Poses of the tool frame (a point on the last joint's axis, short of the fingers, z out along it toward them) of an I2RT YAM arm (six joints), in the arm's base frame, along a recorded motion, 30 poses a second.
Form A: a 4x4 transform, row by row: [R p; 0 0 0 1], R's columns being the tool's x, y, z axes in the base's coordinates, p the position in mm. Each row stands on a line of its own.
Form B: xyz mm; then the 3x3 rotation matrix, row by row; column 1 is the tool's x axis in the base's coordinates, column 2 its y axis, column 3 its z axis. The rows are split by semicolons. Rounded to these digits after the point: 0 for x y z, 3 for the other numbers.
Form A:
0.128 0.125 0.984 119
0.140 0.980 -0.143 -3
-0.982 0.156 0.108 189
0 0 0 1
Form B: 119 -3 189; 0.128 0.125 0.984; 0.140 0.980 -0.143; -0.982 0.156 0.108
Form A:
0.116 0.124 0.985 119
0.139 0.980 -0.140 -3
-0.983 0.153 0.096 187
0 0 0 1
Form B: 119 -3 187; 0.116 0.124 0.985; 0.139 0.980 -0.140; -0.983 0.153 0.096
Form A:
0.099 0.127 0.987 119
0.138 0.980 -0.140 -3
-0.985 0.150 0.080 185
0 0 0 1
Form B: 119 -3 185; 0.099 0.127 0.987; 0.138 0.980 -0.140; -0.985 0.150 0.080
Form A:
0.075 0.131 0.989 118
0.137 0.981 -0.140 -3
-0.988 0.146 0.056 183
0 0 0 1
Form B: 118 -3 183; 0.075 0.131 0.989; 0.137 0.981 -0.140; -0.988 0.146 0.056
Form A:
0.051 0.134 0.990 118
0.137 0.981 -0.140 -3
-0.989 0.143 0.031 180
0 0 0 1
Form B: 118 -3 180; 0.051 0.134 0.990; 0.137 0.981 -0.140; -0.989 0.143 0.031
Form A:
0.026 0.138 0.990 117
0.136 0.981 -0.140 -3
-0.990 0.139 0.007 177
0 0 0 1
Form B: 117 -3 177; 0.026 0.138 0.990; 0.136 0.981 -0.140; -0.990 0.139 0.007
